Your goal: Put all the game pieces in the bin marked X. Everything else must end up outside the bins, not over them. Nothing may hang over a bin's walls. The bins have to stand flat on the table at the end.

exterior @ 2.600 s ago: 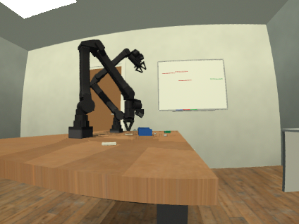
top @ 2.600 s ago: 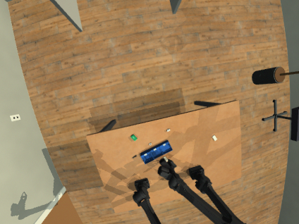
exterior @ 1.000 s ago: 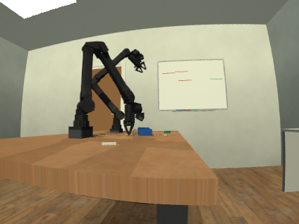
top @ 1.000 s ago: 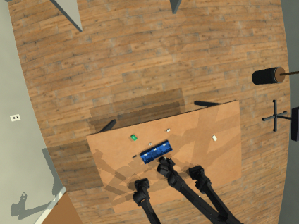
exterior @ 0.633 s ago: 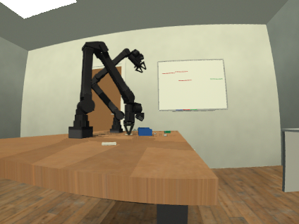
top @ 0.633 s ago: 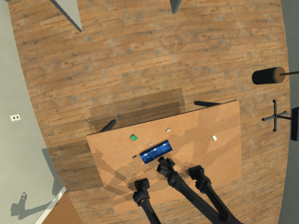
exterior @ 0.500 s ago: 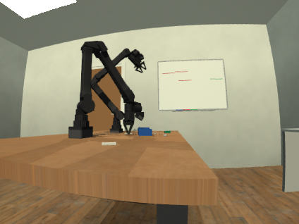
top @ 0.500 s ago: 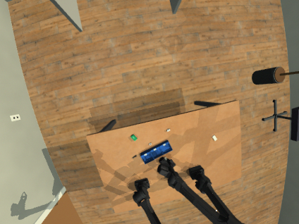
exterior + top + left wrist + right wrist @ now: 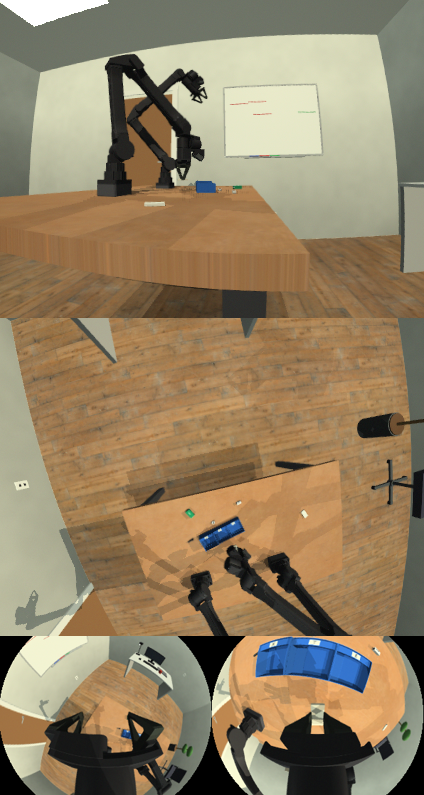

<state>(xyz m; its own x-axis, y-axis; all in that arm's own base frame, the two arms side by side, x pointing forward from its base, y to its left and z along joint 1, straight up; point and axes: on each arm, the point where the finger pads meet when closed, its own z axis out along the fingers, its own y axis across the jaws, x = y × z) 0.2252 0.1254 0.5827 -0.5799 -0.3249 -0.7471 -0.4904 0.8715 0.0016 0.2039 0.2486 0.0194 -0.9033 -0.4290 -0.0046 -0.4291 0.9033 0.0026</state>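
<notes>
Now: right hand 90 mm short of the blue bin, 60 mm to the right of it and 40 mm above it. Round my right hand: cream piece 10 mm below; then thin dark object 240 mm to the left, 80 mm ahead, 60 mm below; then green piece 240 mm ahead, 210 mm to the left, 50 mm below.
</notes>
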